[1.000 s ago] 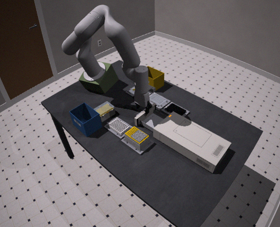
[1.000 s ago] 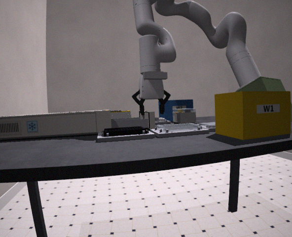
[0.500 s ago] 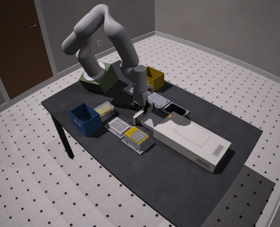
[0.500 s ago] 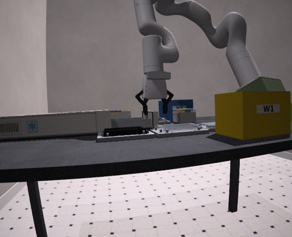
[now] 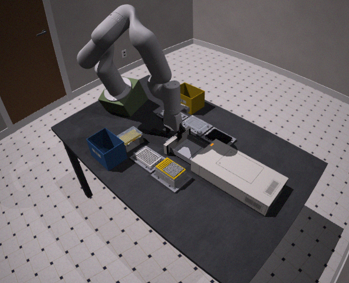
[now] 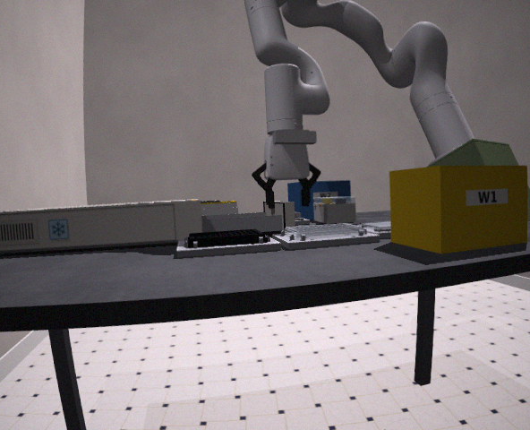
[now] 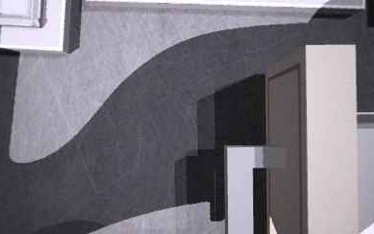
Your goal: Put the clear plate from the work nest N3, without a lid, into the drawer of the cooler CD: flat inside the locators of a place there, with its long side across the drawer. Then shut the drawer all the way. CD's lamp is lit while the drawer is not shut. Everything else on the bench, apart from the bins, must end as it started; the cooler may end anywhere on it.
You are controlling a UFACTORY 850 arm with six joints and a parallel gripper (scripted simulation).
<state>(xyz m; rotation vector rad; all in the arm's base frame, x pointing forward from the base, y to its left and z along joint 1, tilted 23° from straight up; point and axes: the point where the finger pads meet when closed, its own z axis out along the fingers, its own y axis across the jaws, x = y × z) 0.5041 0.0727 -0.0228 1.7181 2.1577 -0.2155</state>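
The clear plate is 19 cm to the left of my hand, 5 cm below it and 4 cm behind it. Round my hand: n3 label 18 cm to the left, 11 cm behind, 6 cm below; then white plate 18 cm to the right, 5 cm below, 2 cm ahead; then drawer 13 cm ahead, 3 cm to the left, 3 cm below.
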